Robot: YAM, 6 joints.
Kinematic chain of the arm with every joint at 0, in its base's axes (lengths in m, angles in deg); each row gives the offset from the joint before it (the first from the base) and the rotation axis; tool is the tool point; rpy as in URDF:
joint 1: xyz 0 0 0.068 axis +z
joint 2: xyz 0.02 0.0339 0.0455 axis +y
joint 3: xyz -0.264 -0.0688 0 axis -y
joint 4: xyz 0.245 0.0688 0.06 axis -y
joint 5: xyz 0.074 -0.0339 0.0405 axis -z
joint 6: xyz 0.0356 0 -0.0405 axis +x
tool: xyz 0 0 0 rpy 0 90 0
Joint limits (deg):
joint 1: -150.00..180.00
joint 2: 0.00..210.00
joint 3: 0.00..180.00
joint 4: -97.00..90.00
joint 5: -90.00..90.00
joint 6: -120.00..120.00
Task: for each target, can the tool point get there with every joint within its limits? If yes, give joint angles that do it. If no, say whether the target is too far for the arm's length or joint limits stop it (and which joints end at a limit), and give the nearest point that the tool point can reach.
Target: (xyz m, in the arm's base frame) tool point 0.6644 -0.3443 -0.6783
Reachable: no: too far | nearest point 0.4147 -0.2149 -0.3070 | short by 0.466 m
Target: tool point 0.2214 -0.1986 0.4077
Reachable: yes | joints -48.52 90.31 100.31 -68.89 -74.57 -85.79
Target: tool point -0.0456 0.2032 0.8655
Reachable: no: too far | nearest point -0.0377 0.1678 0.7206 | short by 0.149 m
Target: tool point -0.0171 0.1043 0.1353
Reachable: yes | joints 90.42 51.05 19.16 -52.30 -27.37 78.74
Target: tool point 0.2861 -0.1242 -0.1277
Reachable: yes | joints -27.14 158.41 52.09 49.79 -34.09 63.97
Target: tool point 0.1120 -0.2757 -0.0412
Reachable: yes | joints -70.14 147.51 74.18 -59.44 -19.07 90.91
